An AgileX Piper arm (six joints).
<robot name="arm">
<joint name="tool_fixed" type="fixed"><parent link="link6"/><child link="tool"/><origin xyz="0 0 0" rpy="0 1.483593 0"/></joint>
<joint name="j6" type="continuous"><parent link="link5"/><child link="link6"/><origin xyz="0.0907 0 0.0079"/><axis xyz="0.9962 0 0.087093"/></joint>
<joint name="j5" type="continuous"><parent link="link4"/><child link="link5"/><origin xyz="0 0 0"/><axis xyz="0 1 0"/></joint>
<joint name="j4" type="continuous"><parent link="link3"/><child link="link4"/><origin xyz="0.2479 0 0.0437"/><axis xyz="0.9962 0 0.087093"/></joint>
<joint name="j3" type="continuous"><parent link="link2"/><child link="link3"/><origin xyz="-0.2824 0 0.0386"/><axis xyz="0 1 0"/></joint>
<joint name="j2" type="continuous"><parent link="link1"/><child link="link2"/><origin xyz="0 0 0"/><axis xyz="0 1 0"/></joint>
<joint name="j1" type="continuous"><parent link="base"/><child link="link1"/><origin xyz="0 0 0.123"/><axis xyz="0 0 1"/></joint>
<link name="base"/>
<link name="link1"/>
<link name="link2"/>
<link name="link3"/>
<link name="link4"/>
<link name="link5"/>
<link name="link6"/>
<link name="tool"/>
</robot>
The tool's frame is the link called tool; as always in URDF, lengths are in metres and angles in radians. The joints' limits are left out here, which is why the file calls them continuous.
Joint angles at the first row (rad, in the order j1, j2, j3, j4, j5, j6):
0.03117 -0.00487 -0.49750 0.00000 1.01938 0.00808
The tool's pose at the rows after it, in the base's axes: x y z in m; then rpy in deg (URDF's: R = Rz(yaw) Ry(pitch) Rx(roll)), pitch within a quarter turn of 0, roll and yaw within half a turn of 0:
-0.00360 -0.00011 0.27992 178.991 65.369 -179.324
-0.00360 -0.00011 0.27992 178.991 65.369 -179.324
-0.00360 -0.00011 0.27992 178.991 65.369 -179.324
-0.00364 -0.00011 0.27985 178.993 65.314 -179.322
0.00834 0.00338 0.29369 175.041 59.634 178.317
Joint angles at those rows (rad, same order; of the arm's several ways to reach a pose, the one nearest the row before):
0.03115 -0.00487 -0.49748 0.00003 1.01937 0.00805
0.03115 -0.00487 -0.49748 0.00003 1.01937 0.00805
0.03115 -0.00487 -0.49748 0.00003 1.01937 0.00805
0.03114 -0.00485 -0.49752 0.00004 1.02035 0.00804
0.03121 0.11794 -0.55735 0.03937 1.05508 0.01120

